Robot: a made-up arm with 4 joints.
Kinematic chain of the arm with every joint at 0, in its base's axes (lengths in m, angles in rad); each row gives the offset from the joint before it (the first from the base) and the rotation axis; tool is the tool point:
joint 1: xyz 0 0 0.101 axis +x
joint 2: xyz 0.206 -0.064 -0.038 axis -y
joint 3: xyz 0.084 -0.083 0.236 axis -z
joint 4: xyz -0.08 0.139 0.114 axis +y
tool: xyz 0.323 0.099 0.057
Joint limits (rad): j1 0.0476..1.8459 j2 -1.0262..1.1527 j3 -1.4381..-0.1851 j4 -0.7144..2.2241
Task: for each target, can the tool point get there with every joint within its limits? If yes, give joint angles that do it. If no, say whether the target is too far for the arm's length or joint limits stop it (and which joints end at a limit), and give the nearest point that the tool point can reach.
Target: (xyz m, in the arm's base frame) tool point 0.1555 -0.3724 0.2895
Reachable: yes | joints 1.5592 0.5500 -0.5423 0.0888
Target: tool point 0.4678 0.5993 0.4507
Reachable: no: joint limits stop it (at a limit: joint 1) | nearest point 0.4437 0.1807 0.3978 | short by 0.423 m
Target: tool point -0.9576 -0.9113 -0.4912
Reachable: no: too far | nearest point -0.2489 -0.3710 0.0067 | short by 1.021 m
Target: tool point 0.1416 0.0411 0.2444
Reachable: yes | joints 0.7637 0.5088 -0.9009 0.9093
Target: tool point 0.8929 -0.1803 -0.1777
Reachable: no: joint limits stop it (at a limit: joint 1, joint 3, joint 4) | nearest point 0.7842 -0.2261 0.1517 | short by 0.350 m
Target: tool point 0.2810 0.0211 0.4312
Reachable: yes | joints 0.5145 0.3044 -0.5446 0.3956
